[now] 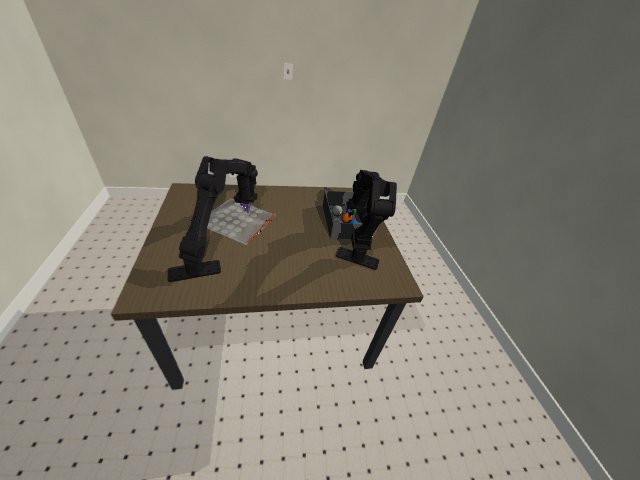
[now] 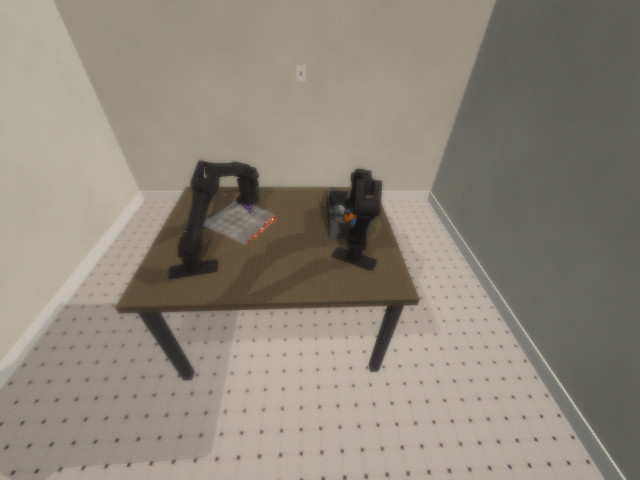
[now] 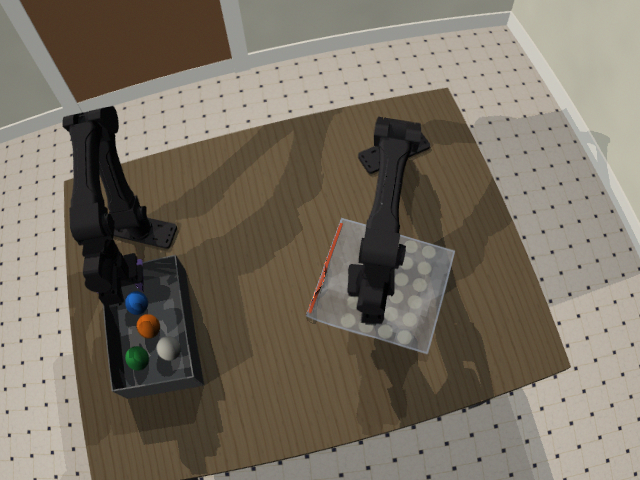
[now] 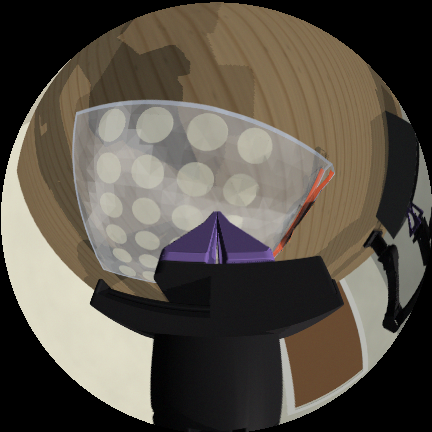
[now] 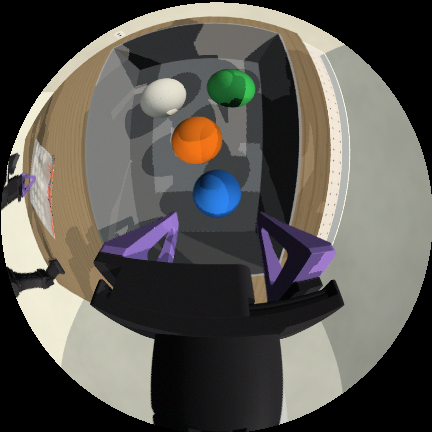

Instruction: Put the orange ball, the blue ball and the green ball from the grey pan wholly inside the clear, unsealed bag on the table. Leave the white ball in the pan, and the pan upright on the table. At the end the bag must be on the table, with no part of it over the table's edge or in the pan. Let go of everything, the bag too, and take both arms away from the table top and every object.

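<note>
The grey pan (image 3: 197,373) (image 5: 291,125) stands upright and holds the blue ball (image 3: 136,302) (image 5: 217,193), the orange ball (image 3: 147,326) (image 5: 197,140), the green ball (image 3: 136,357) (image 5: 231,88) and the white ball (image 3: 168,348) (image 5: 163,98). My right gripper (image 5: 217,217) is open and empty above the pan's end nearest the blue ball. The clear bag (image 1: 227,222) (image 3: 434,289) (image 4: 175,150) lies flat on the table, its red-edged mouth toward the pan. My left gripper (image 4: 216,217) (image 1: 248,211) is shut and empty over the bag; whether its tips touch the film I cannot tell.
The table (image 1: 289,289) (image 3: 279,403) carries both arm bases. The left arm base (image 1: 194,270) (image 3: 369,159) and the right arm base (image 1: 357,258) (image 3: 164,233) stand on the same side of the table. The pan is near a side edge of the table.
</note>
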